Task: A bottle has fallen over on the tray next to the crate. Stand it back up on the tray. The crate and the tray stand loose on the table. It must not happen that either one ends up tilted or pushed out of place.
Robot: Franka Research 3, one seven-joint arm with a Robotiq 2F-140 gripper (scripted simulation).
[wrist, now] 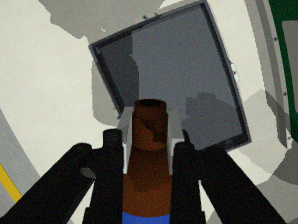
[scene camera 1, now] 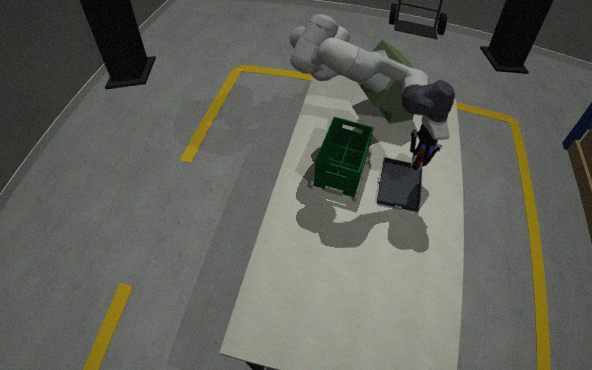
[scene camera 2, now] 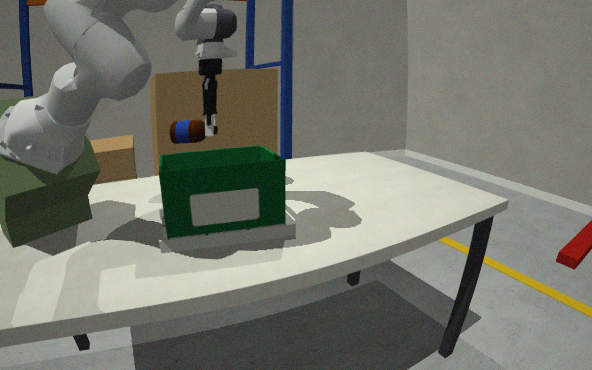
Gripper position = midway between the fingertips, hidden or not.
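Green crate (scene camera 1: 355,142). Dark grey tray (scene camera 1: 400,183), also in wrist view (wrist: 180,59). Scene camera 2 misses the tray, hidden by the crate. My gripper (scene camera 2: 210,134), wrist view too (wrist: 150,121).
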